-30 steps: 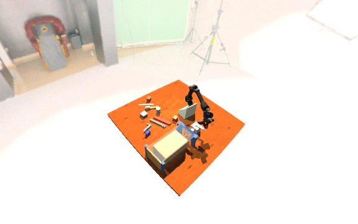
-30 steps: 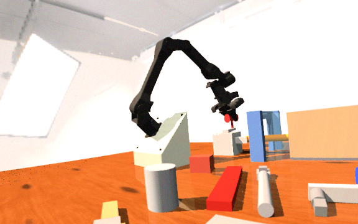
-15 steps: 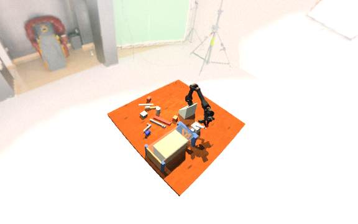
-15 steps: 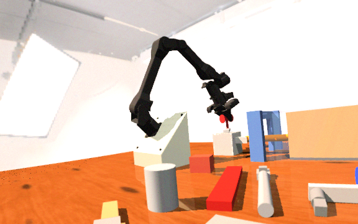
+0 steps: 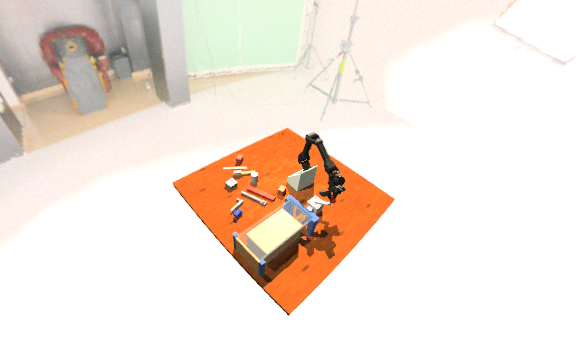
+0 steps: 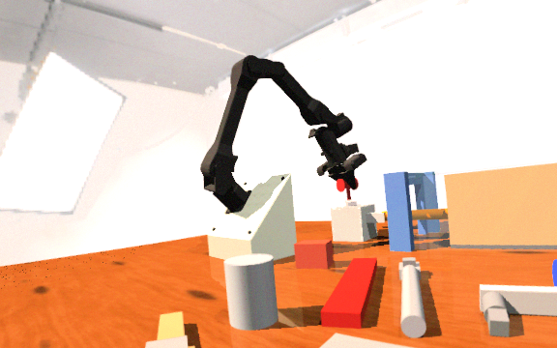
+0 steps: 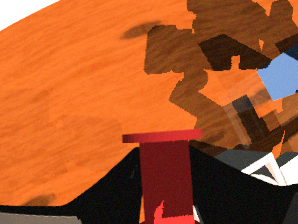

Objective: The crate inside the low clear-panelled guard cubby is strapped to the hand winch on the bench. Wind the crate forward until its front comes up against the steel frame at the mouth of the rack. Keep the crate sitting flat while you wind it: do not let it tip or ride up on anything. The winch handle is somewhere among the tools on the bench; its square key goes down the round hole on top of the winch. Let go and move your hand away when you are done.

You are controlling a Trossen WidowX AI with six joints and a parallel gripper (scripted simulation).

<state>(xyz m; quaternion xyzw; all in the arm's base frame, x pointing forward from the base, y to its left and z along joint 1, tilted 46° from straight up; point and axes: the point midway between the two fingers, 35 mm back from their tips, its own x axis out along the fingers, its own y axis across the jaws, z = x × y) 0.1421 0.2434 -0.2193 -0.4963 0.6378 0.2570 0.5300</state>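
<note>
Now: the frame 21 cm ahead of my gripper tip, 11 cm to the right of it and 3 cm below it. From my gripper tip the other things lie so: winch 11 cm to the right, 10 cm below, 3 cm ahead; then red knob 2 cm to the right, 1 cm behind; then clear-panelled cubby 45 cm ahead, 12 cm to the right, 2 cm below.
</note>
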